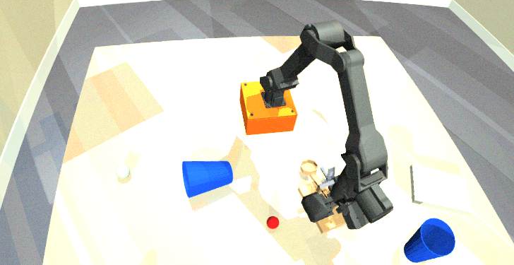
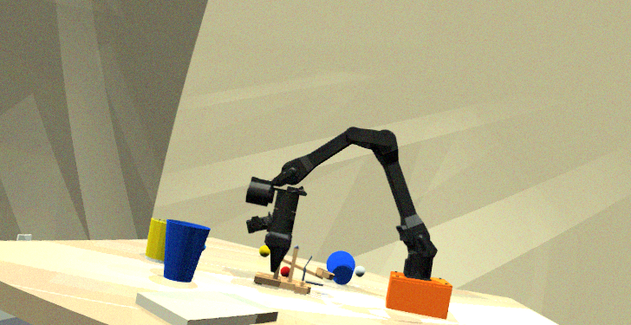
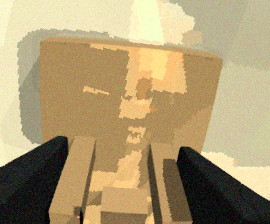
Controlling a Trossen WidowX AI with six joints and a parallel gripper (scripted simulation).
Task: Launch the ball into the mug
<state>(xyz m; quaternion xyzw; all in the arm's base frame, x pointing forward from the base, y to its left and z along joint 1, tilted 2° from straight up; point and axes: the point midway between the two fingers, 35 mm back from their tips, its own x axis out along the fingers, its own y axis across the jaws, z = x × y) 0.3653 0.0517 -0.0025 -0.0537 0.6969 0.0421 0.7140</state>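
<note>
Right now the red ball is 15 cm to the right of my gripper tip, 2 cm below it and 1 cm behind it. Round my gripper tip: flat white slab 39 cm to the left, 3 cm ahead, 2 cm below; then yellow mug 28 cm ahead, 5 cm to the left; then wooden catapult 7 cm behind, 2 cm above.
</note>
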